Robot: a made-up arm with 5 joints.
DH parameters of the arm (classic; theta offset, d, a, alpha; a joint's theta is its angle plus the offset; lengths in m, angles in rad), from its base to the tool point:
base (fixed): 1.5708 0.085 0 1.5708
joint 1: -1.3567 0 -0.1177 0
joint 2: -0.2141 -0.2 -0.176 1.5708
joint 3: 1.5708 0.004 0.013 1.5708
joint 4: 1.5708 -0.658 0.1 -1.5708
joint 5: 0 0.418 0.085 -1.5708
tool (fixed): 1.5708 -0.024 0 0
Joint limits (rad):
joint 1: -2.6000..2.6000
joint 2: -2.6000..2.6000
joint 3: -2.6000..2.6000
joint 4: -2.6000..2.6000
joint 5: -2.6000..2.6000
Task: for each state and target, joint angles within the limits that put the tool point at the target. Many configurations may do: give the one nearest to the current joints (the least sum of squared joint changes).
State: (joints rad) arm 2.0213 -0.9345 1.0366 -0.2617 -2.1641
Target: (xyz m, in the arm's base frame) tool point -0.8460 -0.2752 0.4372
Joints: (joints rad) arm 2.0325 -1.2610 0.6275 0.5264 -1.9403
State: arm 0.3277 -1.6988 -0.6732 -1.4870 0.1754
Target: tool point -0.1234 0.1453 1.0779
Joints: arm 0.6164 -1.3776 -0.1251 -1.1099 0.1855
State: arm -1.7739 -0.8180 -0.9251 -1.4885 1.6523
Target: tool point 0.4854 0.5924 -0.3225
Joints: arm -1.7840 -1.2810 -1.0810 -1.3922 1.2340
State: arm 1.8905 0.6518 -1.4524 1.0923 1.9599
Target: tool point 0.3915 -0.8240 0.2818
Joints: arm 1.6401 0.1463 -1.1264 1.2620 2.3384
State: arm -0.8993 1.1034 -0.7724 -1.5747 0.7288
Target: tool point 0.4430 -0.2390 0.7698
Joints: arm -0.9980 0.8769 -0.7000 -1.7163 0.8568
